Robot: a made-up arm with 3 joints. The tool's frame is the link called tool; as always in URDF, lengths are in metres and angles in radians. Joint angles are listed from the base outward.
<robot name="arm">
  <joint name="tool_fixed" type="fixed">
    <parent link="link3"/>
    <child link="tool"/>
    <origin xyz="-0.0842 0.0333 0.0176" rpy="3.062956 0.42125 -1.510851"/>
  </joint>
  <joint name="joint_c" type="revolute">
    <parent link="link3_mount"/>
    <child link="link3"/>
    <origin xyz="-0.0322 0.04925 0.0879" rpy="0 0 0"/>
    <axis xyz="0 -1 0"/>
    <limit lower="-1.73" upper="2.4"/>
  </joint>
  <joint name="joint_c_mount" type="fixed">
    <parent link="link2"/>
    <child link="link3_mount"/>
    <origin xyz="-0.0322 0.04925 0.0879" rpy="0 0 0"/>
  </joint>
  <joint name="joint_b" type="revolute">
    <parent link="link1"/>
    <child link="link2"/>
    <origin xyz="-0.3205 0.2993 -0.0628" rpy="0 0 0"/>
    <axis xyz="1 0 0"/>
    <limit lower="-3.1" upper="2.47"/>
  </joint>
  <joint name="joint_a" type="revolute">
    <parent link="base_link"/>
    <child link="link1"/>
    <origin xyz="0.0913 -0.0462 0.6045" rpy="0 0 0"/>
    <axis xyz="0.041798 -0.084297 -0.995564"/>
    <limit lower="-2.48" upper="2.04"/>
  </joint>
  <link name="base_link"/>
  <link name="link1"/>
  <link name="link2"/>
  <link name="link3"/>
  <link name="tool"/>
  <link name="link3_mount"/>
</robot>
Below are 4 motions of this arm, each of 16 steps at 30 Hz.
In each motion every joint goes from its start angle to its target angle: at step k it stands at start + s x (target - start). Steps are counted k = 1, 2, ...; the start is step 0. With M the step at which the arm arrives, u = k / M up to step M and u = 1 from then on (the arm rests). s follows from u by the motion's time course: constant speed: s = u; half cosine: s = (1 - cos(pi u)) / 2; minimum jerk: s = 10 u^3 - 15 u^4 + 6 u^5.
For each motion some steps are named. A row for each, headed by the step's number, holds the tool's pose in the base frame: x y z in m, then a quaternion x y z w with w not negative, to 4 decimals.
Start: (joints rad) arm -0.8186 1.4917 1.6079
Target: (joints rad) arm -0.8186 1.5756 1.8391
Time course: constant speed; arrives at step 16
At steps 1, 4, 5, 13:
1: -0.3364 -0.1811 0.7085 -0.2994 0.4967 0.2907 0.7610
4: -0.3327 -0.1797 0.7069 -0.2832 0.5043 0.2775 0.7671
5: -0.3314 -0.1792 0.7064 -0.2778 0.5069 0.2730 0.7690
13: -0.3210 -0.1758 0.7021 -0.2345 0.5270 0.2365 0.7819

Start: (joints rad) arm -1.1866 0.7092 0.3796
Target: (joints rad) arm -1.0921 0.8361 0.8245
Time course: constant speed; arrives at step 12
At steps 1, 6, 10, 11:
1: -0.3524 -0.3500 0.7990 -0.8202 0.1743 0.4919 0.2342
6: -0.3630 -0.3295 0.7851 -0.7891 0.2063 0.4723 0.3343
10: -0.3701 -0.3109 0.7748 -0.7579 0.2327 0.4502 0.4108
11: -0.3716 -0.3059 0.7724 -0.7493 0.2394 0.4438 0.4293

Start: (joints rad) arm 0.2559 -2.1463 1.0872
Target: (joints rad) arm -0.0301 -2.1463 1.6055
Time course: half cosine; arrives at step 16
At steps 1, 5, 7, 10, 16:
1: -0.2493 0.3743 0.3673 0.7106 -0.1472 0.5027 0.4698
5: -0.2687 0.3462 0.3712 0.7373 -0.0796 0.5140 0.4311
7: -0.2830 0.3223 0.3742 0.7556 -0.0212 0.5206 0.3969
10: -0.3020 0.2845 0.3785 0.7765 0.0739 0.5254 0.3399
16: -0.3178 0.2453 0.3822 0.7870 0.1761 0.5226 0.2768

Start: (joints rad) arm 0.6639 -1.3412 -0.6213
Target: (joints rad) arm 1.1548 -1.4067 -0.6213
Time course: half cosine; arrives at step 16
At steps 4, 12, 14, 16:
4: 0.1466 0.6684 0.4732 0.1330 -0.8835 -0.0590 0.4453
12: 0.3871 0.6066 0.4762 -0.0253 -0.8919 -0.1295 0.4326
14: 0.4214 0.5900 0.4771 -0.0494 -0.8906 -0.1405 0.4298
16: 0.4333 0.5838 0.4775 -0.0578 -0.8899 -0.1444 0.4287

